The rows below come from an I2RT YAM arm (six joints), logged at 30 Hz.
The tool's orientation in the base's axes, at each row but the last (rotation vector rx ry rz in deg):
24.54, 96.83, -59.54
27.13, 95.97, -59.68
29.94, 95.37, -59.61
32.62, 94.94, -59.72
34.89, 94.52, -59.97
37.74, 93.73, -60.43
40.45, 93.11, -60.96
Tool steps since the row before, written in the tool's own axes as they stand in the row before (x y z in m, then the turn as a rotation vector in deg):
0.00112, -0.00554, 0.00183, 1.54, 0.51, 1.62
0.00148, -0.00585, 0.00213, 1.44, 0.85, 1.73
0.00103, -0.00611, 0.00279, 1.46, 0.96, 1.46
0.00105, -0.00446, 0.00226, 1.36, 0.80, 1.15
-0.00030, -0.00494, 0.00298, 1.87, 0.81, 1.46
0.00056, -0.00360, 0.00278, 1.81, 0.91, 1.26
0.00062, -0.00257, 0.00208, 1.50, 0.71, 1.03
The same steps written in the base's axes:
-0.00329, -0.00479, 0.00123, 0.74, -1.34, -1.71
-0.00365, -0.00518, 0.00087, 1.09, -1.22, -1.76
-0.00351, -0.00570, 0.00116, 1.02, -0.94, -1.81
-0.00269, -0.00432, 0.00044, 0.77, -0.75, -1.63
-0.00240, -0.00497, 0.00172, 0.76, -1.06, -2.14
-0.00187, -0.00417, 0.00038, 0.77, -0.84, -2.10
-0.00147, -0.00302, 0.00000, 0.59, -0.70, -1.72

